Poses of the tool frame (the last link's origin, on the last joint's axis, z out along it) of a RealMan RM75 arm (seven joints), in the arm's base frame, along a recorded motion.
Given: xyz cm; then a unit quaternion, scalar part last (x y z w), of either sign.
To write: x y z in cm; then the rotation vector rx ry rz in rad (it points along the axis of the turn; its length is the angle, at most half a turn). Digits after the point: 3 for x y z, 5 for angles.
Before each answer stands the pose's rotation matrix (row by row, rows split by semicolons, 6 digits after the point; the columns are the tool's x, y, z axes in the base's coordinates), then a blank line. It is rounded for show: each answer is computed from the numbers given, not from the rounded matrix.
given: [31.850, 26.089, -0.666, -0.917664, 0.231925, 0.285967, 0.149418]
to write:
0.728867 -0.511116 -0.455536; -0.340201 -0.847770 0.406877; -0.594151 -0.141585 -0.791794

[31.850, 26.089, -0.666, -2.63727, 0.66653, 0.82184]
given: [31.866, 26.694, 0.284, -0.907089, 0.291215, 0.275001, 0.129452]
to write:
0.679137 -0.599515 -0.423504; -0.457117 -0.796872 0.395018; -0.574297 -0.074680 -0.815233

[31.866, 26.694, 0.284, -2.63638, 0.84639, 0.79927]
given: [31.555, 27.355, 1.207, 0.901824, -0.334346, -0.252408, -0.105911]
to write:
0.649006 -0.656508 -0.384433; -0.549577 -0.753991 0.359809; -0.526077 -0.022243 -0.850146

[31.555, 27.355, 1.207, -2.65672, 0.98496, 0.74358]
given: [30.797, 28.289, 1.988, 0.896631, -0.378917, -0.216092, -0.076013]
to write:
0.619452 -0.712350 -0.329905; -0.646647 -0.701288 0.300073; -0.445115 0.027451 -0.895052

[30.797, 28.289, 1.988, -2.68819, 1.13603, 0.64786]
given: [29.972, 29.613, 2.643, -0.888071, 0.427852, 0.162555, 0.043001]
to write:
0.581037 -0.773905 -0.251924; -0.745945 -0.630187 0.215475; -0.325517 0.062723 -0.943454

[29.972, 29.613, 2.643, -2.71607, 1.30854, 0.49716]
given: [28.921, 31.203, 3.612, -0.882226, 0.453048, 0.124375, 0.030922]
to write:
0.558557 -0.807073 -0.191435; -0.791689 -0.587583 0.167256; -0.247472 0.058135 -0.967149

[28.921, 31.203, 3.612, -2.71832, 1.39594, 0.38323]
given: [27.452, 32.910, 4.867, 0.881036, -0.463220, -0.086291, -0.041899]
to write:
0.555962 -0.823459 -0.113234; -0.808997 -0.567343 0.153773; -0.190868 0.006114 -0.981597

[27.452, 32.910, 4.867, -2.69637, 1.41767, 0.26409]
